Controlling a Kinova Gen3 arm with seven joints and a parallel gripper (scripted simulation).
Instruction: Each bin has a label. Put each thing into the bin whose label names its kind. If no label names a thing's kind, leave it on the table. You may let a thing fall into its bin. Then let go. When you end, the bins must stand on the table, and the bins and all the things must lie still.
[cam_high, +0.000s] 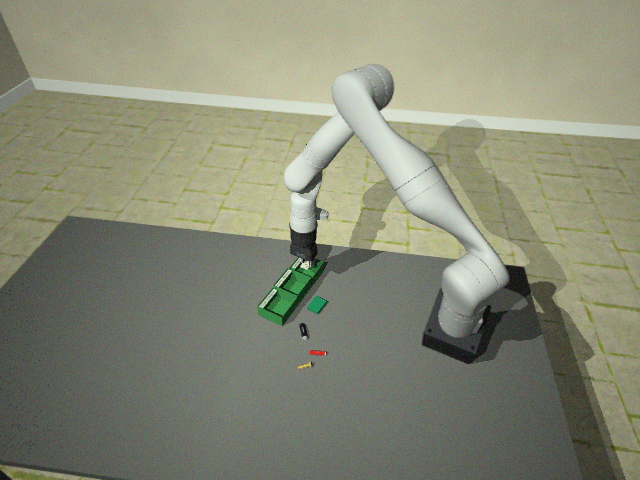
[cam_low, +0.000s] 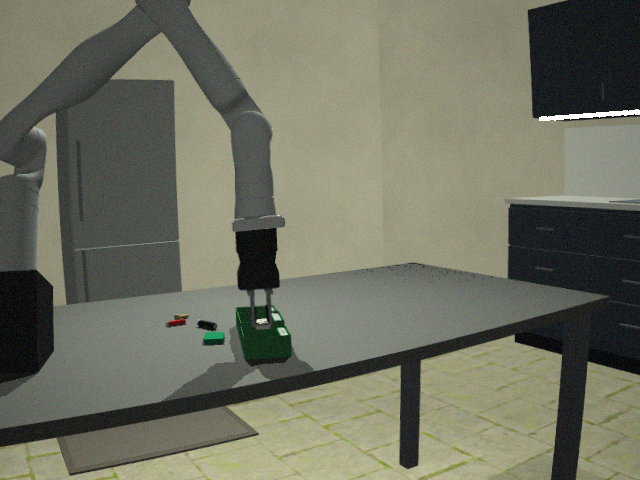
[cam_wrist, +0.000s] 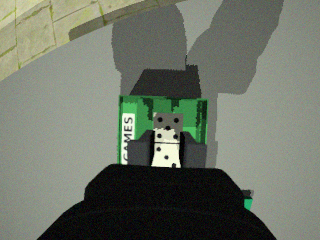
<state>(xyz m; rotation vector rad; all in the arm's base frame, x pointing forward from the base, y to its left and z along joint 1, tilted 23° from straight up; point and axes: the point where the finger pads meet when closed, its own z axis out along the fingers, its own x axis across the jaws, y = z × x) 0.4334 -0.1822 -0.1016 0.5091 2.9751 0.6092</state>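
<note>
My gripper is now 70 mm past the brass bolt, 330 mm to the right of it and 60 mm above it. Also, from my hand: green block (50 mm behind, 120 mm to the left, 60 mm below); then green three-compartment bin (30 mm ahead, 80 mm to the left, 50 mm below); then white domino-like tile (10 mm below).
</note>
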